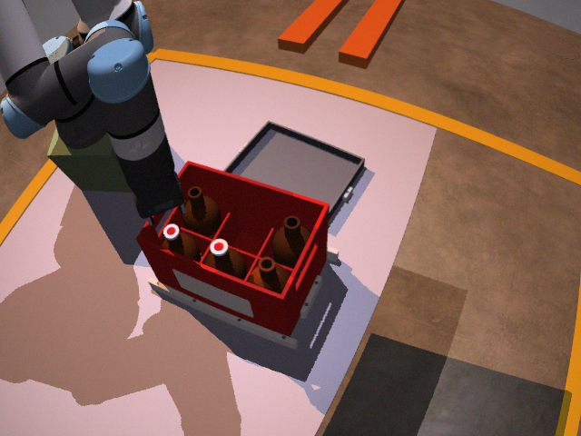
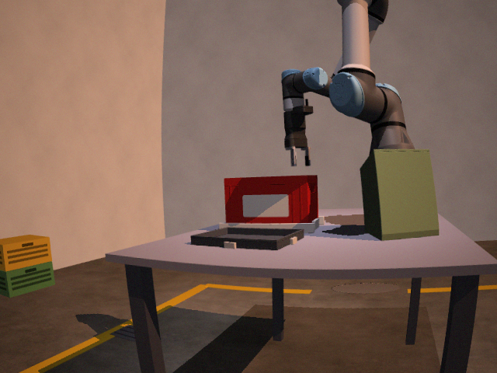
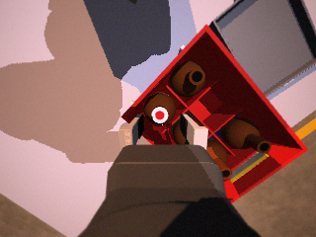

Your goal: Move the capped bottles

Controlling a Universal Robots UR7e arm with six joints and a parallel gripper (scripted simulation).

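The capped brown bottle lies 14 cm below my hand. The rest, counted from my hand: red crate 14 cm below, 8 cm ahead, 5 cm to the left; open bottle 14 cm below, 8 cm to the left, 1 cm behind; dark tray 32 cm to the left, 21 cm below, 5 cm ahead.
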